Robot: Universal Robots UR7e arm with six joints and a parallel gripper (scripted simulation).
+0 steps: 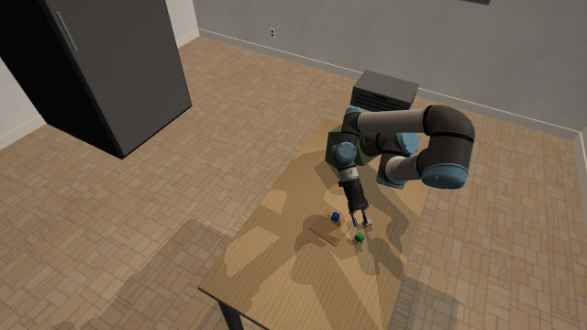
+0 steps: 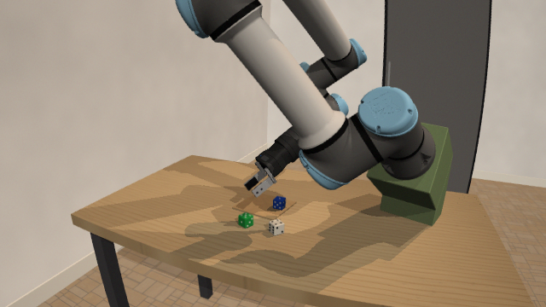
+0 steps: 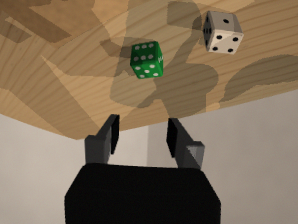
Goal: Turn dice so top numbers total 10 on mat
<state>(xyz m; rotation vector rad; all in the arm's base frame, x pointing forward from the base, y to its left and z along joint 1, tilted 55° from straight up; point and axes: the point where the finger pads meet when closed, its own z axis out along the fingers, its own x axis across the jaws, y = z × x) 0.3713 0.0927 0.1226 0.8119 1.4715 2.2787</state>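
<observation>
Right now my hand is 10 mm short of the green die, 20 mm to the right of it and 90 mm above it. From my hand the other things lie so: tan mat: 30 mm ahead, 110 mm to the right, 110 mm below; blue die: 10 mm behind, 120 mm to the right, 90 mm below; white die: 70 mm behind, 10 mm to the left, 90 mm below.
</observation>
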